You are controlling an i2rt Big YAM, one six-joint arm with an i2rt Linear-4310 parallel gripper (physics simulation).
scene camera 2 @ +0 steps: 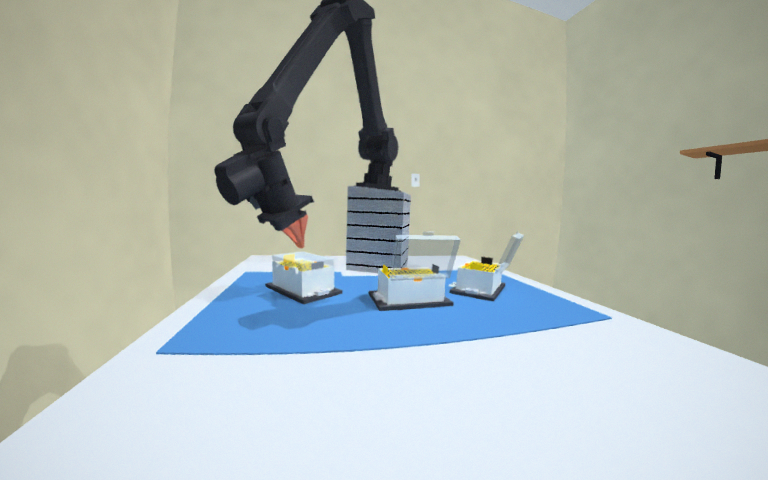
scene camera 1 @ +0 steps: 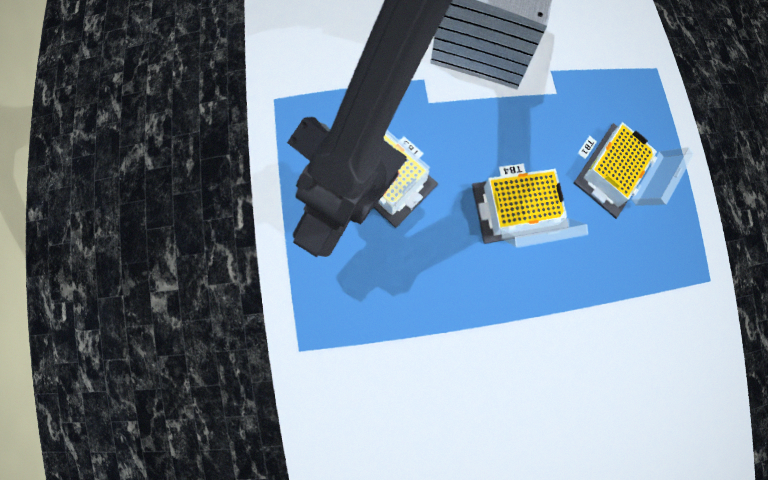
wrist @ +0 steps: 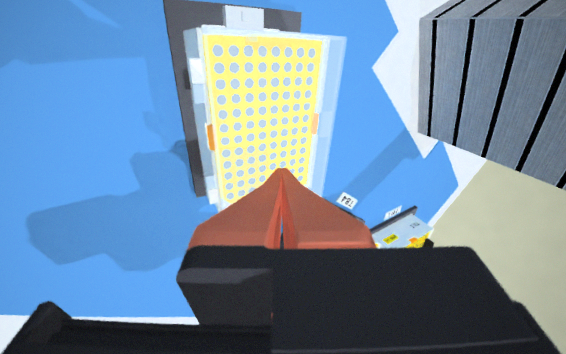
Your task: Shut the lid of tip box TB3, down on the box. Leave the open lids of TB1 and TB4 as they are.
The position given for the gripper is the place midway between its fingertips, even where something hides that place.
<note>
In view: the gripper (scene camera 2: 301, 247), a blue mat (scene camera 1: 433, 274) and a tip box (scene camera 1: 589, 180).
The gripper also shows in scene camera 1 (scene camera 1: 384, 166) and in the wrist view (wrist: 281, 177). The blue mat shows as well in the wrist view (wrist: 105, 207). The tip box also shows in scene camera 2 (scene camera 2: 484, 285) and in the wrist view (wrist: 395, 232).
</note>
